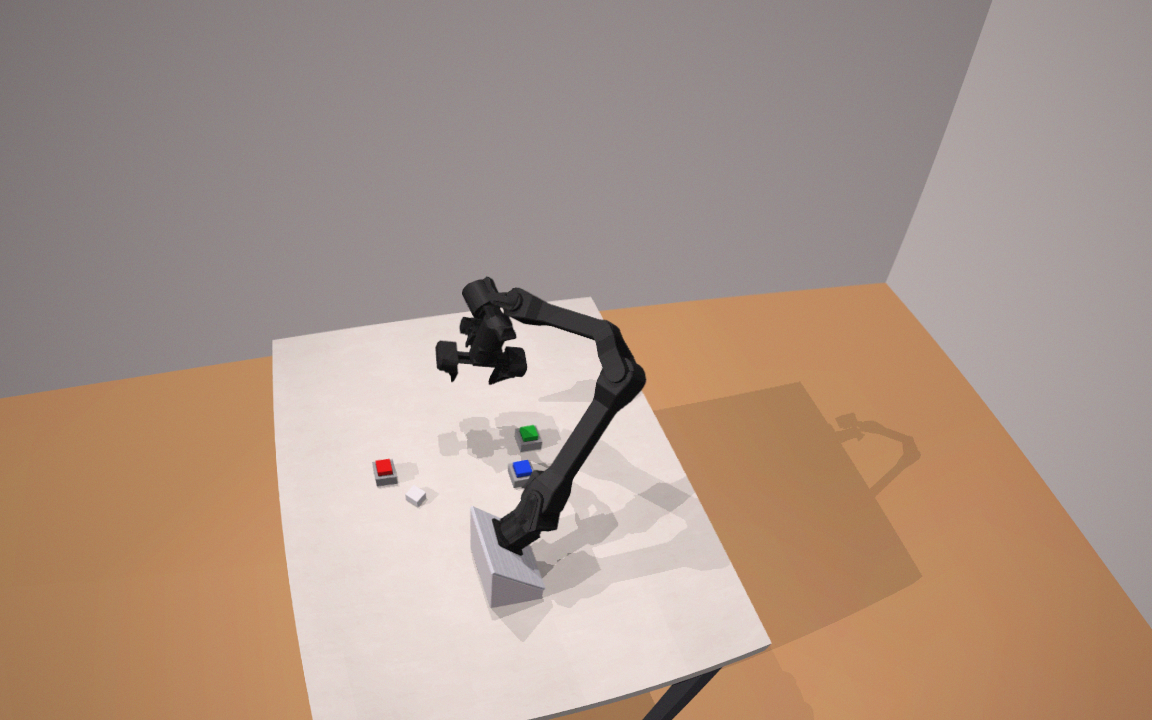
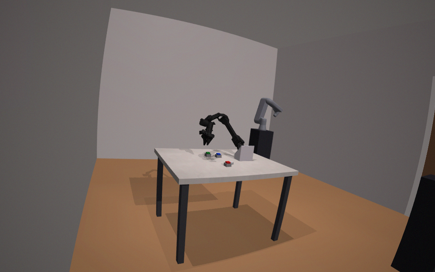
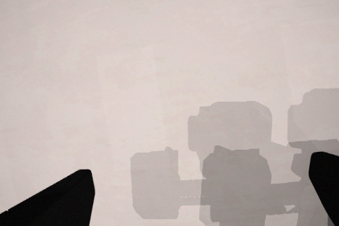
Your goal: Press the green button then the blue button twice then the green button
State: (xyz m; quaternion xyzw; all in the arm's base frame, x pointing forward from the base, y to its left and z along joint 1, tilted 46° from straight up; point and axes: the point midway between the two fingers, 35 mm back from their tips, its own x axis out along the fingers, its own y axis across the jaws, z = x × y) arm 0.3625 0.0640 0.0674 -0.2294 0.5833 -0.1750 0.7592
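Now: the green button 8 cm behind my gripper tip, 12 cm to the right of it and 10 cm below it. Round my gripper tip: small white block 20 cm behind, 15 cm to the left, 12 cm below; then red button 13 cm behind, 21 cm to the left, 10 cm below; then blue button 17 cm behind, 8 cm to the right, 10 cm below.
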